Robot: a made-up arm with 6 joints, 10 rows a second.
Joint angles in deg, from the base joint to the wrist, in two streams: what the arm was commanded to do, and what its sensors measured. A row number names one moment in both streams.
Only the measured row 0 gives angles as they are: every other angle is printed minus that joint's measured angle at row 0.
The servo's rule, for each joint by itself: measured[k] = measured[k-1] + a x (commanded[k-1-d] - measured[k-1]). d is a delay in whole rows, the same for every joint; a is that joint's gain. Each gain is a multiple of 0.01, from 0.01 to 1. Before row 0 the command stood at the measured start. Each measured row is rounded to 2 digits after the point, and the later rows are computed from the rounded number. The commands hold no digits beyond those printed.
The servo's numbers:
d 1
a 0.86 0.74 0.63 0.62 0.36 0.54
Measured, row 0:
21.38 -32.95 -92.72 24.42 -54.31 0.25
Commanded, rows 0 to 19:
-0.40 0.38 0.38 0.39 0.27 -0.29
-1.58 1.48 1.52 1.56 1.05 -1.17
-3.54 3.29 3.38 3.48 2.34 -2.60
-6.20 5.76 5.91 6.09 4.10 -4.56
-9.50 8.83 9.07 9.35 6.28 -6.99
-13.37 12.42 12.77 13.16 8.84 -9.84
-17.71 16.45 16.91 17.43 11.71 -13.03
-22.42 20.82 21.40 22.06 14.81 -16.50
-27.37 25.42 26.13 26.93 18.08 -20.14
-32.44 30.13 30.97 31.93 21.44 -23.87
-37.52 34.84 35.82 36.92 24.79 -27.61
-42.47 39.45 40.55 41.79 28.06 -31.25
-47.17 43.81 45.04 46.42 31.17 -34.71
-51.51 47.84 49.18 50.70 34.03 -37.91
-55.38 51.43 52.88 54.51 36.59 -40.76
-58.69 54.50 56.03 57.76 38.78 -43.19
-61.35 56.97 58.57 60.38 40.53 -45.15
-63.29 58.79 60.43 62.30 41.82 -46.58
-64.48 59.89 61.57 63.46 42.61 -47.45
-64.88 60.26 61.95 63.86 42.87 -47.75
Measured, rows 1 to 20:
0.00 0.00 0.00 0.00 0.00 0.00
-0.34 0.28 0.24 0.24 0.10 -0.16
-1.41 1.17 1.05 1.06 0.44 -0.71
-3.24 2.74 2.52 2.56 1.12 -1.73
-5.79 4.97 4.66 4.75 2.19 -3.26
-8.98 7.83 7.44 7.60 3.66 -5.27
-12.76 11.23 10.80 11.05 5.52 -7.74
-17.02 15.09 14.65 15.01 7.75 -10.60
-21.66 19.33 18.90 19.38 10.29 -13.79
-26.57 23.84 23.45 24.06 13.09 -17.22
-31.62 28.49 28.19 28.94 16.10 -20.81
-36.69 33.19 33.00 33.89 19.23 -24.48
-41.66 37.82 37.76 38.79 22.41 -28.14
-46.40 42.25 42.35 43.52 25.56 -31.69
-50.79 46.39 46.65 47.97 28.61 -35.05
-54.74 50.12 50.57 52.02 31.48 -38.13
-58.14 53.36 54.01 55.58 34.11 -40.86
-60.90 56.03 56.88 58.56 36.42 -43.18
-62.96 58.07 59.12 60.88 38.36 -45.02
-64.27 59.42 60.66 62.48 39.89 -46.33

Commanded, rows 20 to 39:
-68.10 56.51 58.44 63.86 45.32 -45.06
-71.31 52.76 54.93 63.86 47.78 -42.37
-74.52 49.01 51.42 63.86 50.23 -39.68
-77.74 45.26 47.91 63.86 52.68 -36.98
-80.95 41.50 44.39 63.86 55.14 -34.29
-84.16 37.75 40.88 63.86 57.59 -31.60
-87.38 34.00 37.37 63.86 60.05 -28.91
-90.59 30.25 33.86 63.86 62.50 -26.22
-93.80 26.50 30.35 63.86 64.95 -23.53
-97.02 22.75 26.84 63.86 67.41 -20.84
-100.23 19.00 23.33 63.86 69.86 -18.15
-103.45 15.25 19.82 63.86 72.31 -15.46
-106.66 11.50 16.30 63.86 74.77 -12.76
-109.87 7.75 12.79 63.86 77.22 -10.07
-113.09 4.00 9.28 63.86 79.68 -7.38
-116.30 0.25 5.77 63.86 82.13 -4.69
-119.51 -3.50 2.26 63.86 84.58 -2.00
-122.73 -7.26 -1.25 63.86 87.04 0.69
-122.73 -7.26 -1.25 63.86 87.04 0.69
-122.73 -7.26 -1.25 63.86 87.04 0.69
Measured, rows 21 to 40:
-64.79 60.04 61.47 63.34 40.96 -47.10
-67.64 57.43 59.56 63.66 42.53 -46.00
-70.80 53.97 56.64 63.78 44.42 -44.04
-74.00 50.30 53.35 63.83 46.51 -41.69
-77.22 46.57 49.92 63.85 48.73 -39.15
-80.43 42.82 46.44 63.86 51.04 -36.53
-83.64 39.07 42.94 63.86 53.40 -33.87
-86.86 35.32 39.43 63.86 55.79 -31.19
-90.07 31.57 35.92 63.86 58.21 -28.51
-93.28 27.82 32.41 63.86 60.64 -25.82
-96.50 24.07 28.90 63.86 63.08 -23.13
-99.71 20.32 25.39 63.86 65.52 -20.44
-102.93 16.57 21.88 63.86 67.96 -17.75
-106.14 12.82 18.36 63.86 70.41 -15.06
-109.35 9.07 14.85 63.86 72.86 -12.37
-112.57 5.32 11.34 63.86 75.32 -9.68
-115.78 1.57 7.83 63.86 77.77 -6.99
-118.99 -2.18 4.32 63.86 80.22 -4.30
-122.21 -5.94 0.81 63.86 82.68 -1.61
-122.66 -6.92 -0.49 63.86 84.25 -0.37

